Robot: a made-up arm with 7 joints.
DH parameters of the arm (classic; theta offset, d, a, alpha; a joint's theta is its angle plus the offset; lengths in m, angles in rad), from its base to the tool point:
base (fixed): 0 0 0 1.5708
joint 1: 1.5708 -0.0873 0 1.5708
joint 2: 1.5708 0 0 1.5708
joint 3: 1.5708 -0.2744 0 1.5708
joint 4: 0 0 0 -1.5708
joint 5: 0 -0.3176 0 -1.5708
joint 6: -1.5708 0 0 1.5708
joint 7: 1.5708 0 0 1.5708
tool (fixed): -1.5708 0 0 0
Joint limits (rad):
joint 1: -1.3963..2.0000
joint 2: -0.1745..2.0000
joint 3: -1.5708..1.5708
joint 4: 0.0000..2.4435
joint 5: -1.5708..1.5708
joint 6: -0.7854..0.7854
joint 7: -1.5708..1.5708
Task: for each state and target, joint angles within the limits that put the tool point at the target. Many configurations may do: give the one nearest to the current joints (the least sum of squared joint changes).
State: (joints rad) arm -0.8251 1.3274 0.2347 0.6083 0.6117 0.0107 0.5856
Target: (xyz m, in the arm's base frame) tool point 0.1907 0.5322 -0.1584
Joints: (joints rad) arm -0.7834 1.3247 0.4848 1.0730 0.6117 0.0107 0.5856
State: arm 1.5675 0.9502 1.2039 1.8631 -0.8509 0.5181 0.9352
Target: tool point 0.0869 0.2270 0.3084
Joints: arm 1.6935 0.5036 0.2085 1.8857 -0.8509 0.5181 0.9352
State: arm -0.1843 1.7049 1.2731 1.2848 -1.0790 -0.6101 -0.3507
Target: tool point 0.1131 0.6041 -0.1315
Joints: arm -0.2498 1.0335 0.9000 0.8035 -1.0790 -0.6101 -0.3507
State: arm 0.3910 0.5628 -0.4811 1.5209 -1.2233 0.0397 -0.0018
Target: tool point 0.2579 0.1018 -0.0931
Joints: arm 0.0978 0.8230 -0.2998 2.1873 -1.2233 0.0397 -0.0018
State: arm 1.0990 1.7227 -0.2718 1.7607 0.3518 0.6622 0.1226
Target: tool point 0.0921 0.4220 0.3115
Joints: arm 0.9608 1.9163 -0.0535 1.3311 0.3518 0.6622 0.1226
